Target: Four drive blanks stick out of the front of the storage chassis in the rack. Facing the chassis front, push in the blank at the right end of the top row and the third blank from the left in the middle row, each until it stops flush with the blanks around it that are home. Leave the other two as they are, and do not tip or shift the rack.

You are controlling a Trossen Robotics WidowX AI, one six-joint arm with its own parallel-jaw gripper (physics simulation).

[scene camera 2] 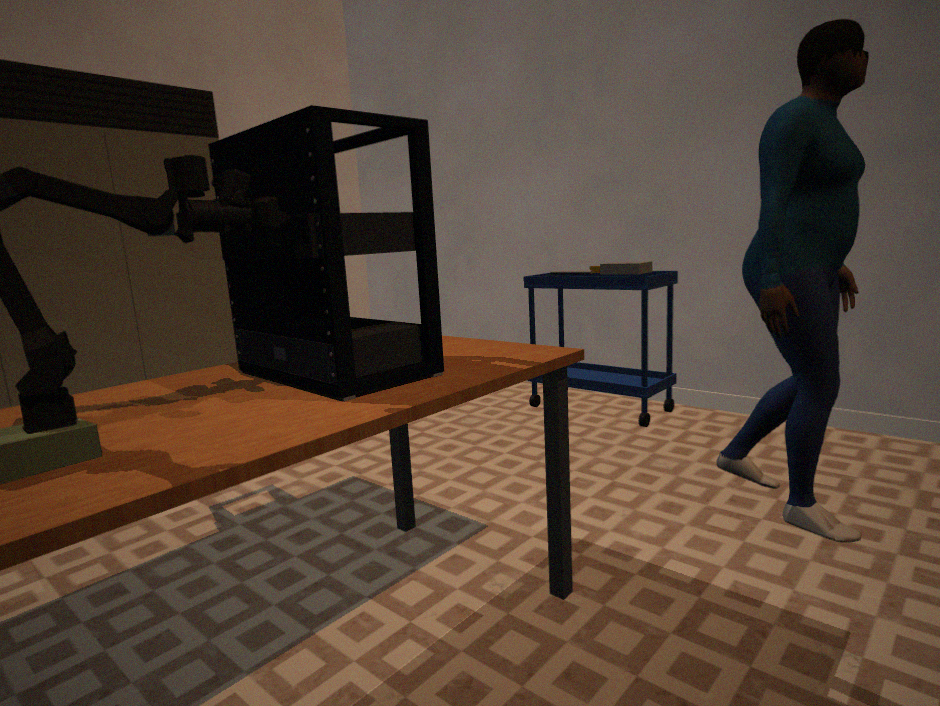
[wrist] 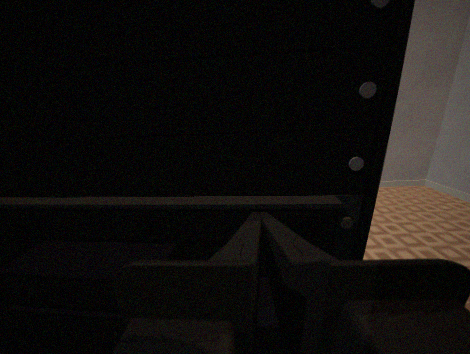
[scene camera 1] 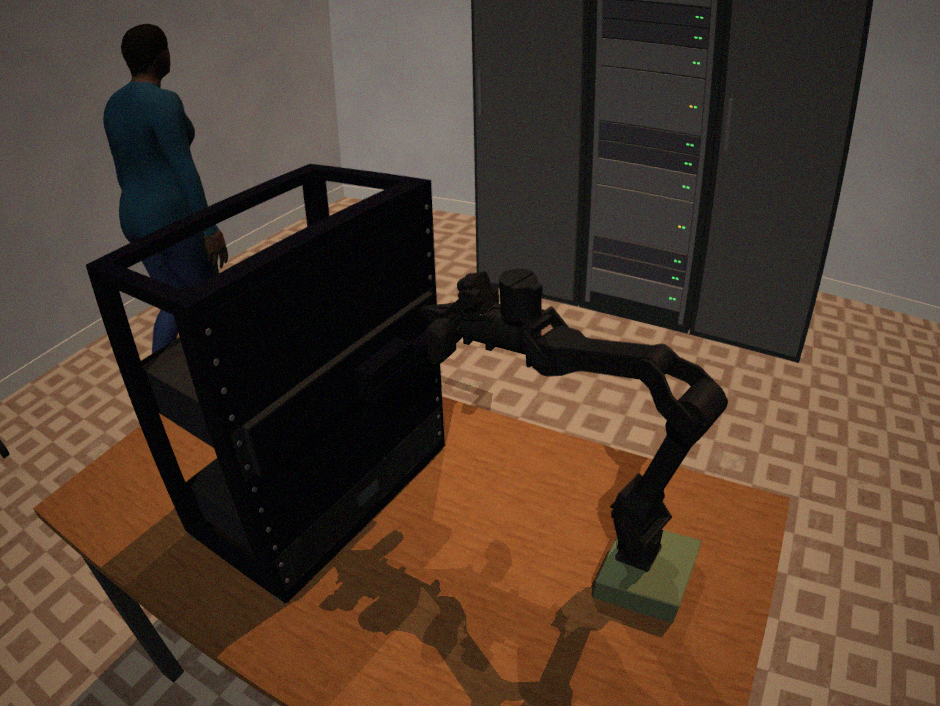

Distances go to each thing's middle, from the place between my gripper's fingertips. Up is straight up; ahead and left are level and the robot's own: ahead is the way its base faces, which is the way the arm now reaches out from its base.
The black rack [scene camera 1: 305,366] is 170 mm to the left of my hand, 140 mm ahead of it and 90 mm below it.
